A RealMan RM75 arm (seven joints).
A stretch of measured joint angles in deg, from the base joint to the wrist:
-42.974, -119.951, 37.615, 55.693, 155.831, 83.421, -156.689
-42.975, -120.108, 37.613, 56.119, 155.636, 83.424, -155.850
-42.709, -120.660, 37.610, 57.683, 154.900, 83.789, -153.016
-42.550, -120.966, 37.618, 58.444, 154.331, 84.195, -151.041
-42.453, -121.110, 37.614, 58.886, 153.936, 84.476, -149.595
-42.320, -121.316, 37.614, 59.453, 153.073, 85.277, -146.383
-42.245, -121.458, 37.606, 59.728, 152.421, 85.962, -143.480
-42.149, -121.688, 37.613, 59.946, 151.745, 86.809, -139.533
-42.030, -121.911, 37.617, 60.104, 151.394, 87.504, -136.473
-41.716, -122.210, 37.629, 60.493, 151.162, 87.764, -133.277
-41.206, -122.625, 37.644, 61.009, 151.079, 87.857, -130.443
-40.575, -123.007, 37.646, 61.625, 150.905, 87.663, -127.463
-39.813, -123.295, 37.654, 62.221, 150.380, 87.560, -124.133
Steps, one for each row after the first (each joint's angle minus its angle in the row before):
-0.001, -0.157, -0.002, 0.426, -0.195, 0.003, 0.839
0.266, -0.552, -0.003, 1.564, -0.736, 0.365, 2.834
0.159, -0.306, 0.008, 0.761, -0.569, 0.406, 1.975
0.097, -0.144, -0.004, 0.442, -0.395, 0.281, 1.446
0.133, -0.206, 0.000, 0.567, -0.863, 0.801, 3.212
0.075, -0.142, -0.008, 0.275, -0.652, 0.685, 2.903
0.096, -0.230, 0.007, 0.218, -0.676, 0.847, 3.947
0.119, -0.223, 0.004, 0.158, -0.351, 0.695, 3.060
0.314, -0.299, 0.012, 0.389, -0.232, 0.260, 3.196
0.510, -0.415, 0.015, 0.516, -0.083, 0.093, 2.834
0.631, -0.382, 0.002, 0.616, -0.174, -0.194, 2.980
0.762, -0.288, 0.008, 0.596, -0.525, -0.103, 3.330

